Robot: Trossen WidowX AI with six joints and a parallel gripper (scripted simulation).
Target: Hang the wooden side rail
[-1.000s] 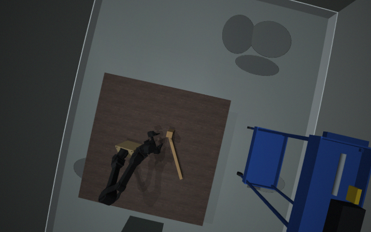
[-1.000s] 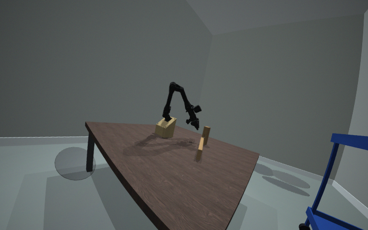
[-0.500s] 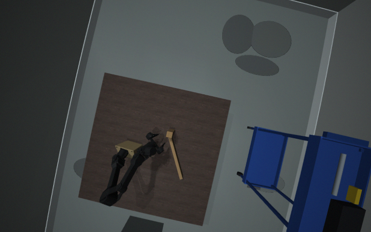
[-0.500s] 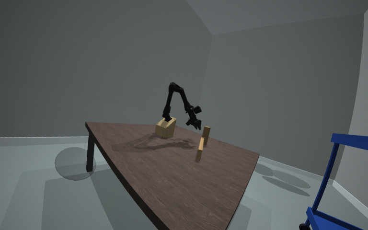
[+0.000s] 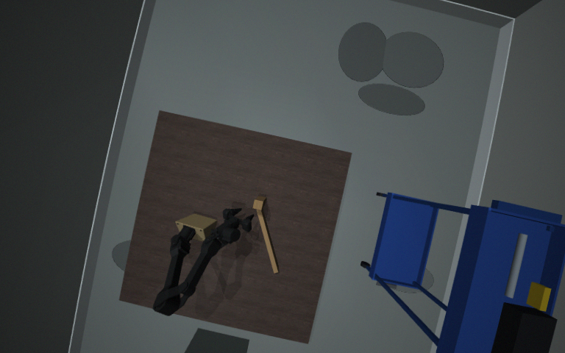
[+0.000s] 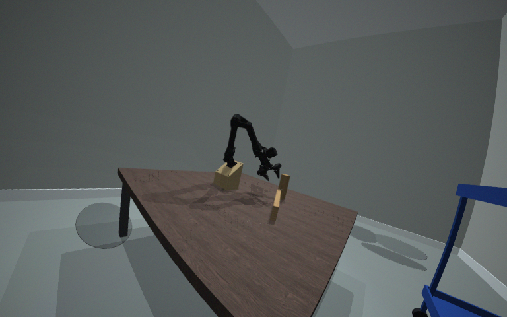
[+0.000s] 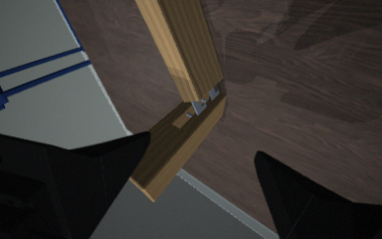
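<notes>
Right now the headboard post is 50 mm ahead of my gripper tip, 70 mm to the left of it and 50 mm below it.
</notes>
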